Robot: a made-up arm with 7 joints. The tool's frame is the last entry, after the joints. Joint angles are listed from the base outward.
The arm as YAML. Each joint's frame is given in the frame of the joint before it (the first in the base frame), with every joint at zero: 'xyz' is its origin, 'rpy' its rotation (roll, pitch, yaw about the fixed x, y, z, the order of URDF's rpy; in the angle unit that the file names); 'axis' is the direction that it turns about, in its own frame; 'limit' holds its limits. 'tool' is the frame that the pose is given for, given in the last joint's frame.
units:
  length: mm
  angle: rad
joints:
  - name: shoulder
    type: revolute
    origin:
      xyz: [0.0, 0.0, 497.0]
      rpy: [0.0, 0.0, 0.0]
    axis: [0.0, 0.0, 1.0]
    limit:
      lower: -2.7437
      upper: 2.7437
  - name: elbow
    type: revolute
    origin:
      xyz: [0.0, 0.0, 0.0]
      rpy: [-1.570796, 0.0, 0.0]
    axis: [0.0, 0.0, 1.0]
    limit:
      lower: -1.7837
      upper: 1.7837
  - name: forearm
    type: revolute
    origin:
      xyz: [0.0, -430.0, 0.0]
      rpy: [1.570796, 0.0, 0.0]
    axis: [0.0, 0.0, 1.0]
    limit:
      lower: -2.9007
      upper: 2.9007
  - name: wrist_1
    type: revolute
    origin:
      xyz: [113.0, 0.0, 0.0]
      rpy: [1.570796, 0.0, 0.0]
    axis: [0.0, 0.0, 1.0]
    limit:
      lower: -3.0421
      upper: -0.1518
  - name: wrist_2
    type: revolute
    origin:
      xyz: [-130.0, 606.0, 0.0]
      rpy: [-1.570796, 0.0, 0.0]
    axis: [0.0, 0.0, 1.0]
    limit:
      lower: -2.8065
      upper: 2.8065
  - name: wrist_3
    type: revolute
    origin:
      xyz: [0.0, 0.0, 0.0]
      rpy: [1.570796, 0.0, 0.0]
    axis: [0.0, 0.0, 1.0]
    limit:
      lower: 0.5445
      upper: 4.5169
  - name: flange
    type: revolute
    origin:
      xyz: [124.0, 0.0, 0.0]
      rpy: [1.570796, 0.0, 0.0]
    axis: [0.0, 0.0, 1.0]
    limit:
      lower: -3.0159
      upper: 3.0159
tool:
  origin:
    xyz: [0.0, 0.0, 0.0]
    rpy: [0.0, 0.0, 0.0]
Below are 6 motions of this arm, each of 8 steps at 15 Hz.
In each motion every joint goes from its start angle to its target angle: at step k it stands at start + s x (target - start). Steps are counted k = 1, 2, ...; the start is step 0. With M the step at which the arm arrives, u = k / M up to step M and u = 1 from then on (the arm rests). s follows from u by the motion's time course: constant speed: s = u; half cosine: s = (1 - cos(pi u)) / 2; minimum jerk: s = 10 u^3 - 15 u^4 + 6 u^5.
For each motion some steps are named. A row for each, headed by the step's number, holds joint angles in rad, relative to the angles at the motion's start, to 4 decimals.
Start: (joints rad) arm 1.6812 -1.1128 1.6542 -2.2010 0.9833 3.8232 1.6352
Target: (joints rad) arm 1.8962 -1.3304 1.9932 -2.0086 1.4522 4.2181 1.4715
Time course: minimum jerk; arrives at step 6
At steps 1, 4, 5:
1: 0.0076 -0.0077 0.0120 0.0068 0.0166 0.0140 -0.0058
4: 0.1699 -0.1719 0.2679 0.1520 0.3705 0.3120 -0.1293
5: 0.2074 -0.2099 0.3270 0.1856 0.4523 0.3809 -0.1579

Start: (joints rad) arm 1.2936 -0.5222 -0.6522 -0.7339 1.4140 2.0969 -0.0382
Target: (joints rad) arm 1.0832 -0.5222 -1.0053 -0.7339 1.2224 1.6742 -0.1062
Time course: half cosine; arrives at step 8
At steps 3, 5, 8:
3: -0.0649 0.0000 -0.1090 0.0000 -0.0591 -0.1305 -0.0210
5: -0.1455 0.0000 -0.2441 0.0000 -0.1325 -0.2922 -0.0470
8: -0.2104 0.0000 -0.3531 0.0000 -0.1916 -0.4227 -0.0680

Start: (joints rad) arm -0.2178 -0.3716 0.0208 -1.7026 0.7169 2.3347 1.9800
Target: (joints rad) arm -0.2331 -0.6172 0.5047 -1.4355 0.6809 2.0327 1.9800
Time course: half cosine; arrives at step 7
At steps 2, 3, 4, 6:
2: -0.0029 -0.0462 0.0911 0.0503 -0.0068 -0.0569 0.0000
3: -0.0059 -0.0955 0.1881 0.1038 -0.0140 -0.1174 0.0000
4: -0.0094 -0.1501 0.2958 0.1633 -0.0220 -0.1846 0.0000
6: -0.0145 -0.2334 0.4599 0.2539 -0.0342 -0.2870 0.0000

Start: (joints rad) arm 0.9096 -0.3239 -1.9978 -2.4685 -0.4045 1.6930 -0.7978
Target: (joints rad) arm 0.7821 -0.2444 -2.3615 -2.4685 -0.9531 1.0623 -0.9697
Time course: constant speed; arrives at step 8
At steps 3, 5, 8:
3: -0.0478 0.0298 -0.1364 0.0000 -0.2057 -0.2365 -0.0645
5: -0.0797 0.0497 -0.2273 0.0000 -0.3429 -0.3942 -0.1074
8: -0.1275 0.0795 -0.3637 0.0000 -0.5486 -0.6307 -0.1719

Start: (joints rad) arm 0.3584 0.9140 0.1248 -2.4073 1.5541 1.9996 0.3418
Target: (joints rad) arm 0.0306 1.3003 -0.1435 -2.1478 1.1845 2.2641 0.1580
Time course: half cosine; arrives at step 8
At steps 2, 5, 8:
2: -0.0480 0.0566 -0.0393 0.0380 -0.0541 0.0387 -0.0269
5: -0.2266 0.2671 -0.1855 0.1794 -0.2555 0.1829 -0.1271
8: -0.3278 0.3863 -0.2683 0.2595 -0.3696 0.2645 -0.1838

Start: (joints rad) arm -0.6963 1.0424 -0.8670 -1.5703 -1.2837 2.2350 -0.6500
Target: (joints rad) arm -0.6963 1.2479 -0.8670 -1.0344 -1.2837 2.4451 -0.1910
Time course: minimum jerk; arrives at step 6
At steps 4, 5, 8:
4: 0.0000 0.1624 0.0000 0.4234 0.0000 0.1660 0.3627
5: 0.0000 0.1982 0.0000 0.5169 0.0000 0.2026 0.4427
8: 0.0000 0.2055 0.0000 0.5359 0.0000 0.2101 0.4590

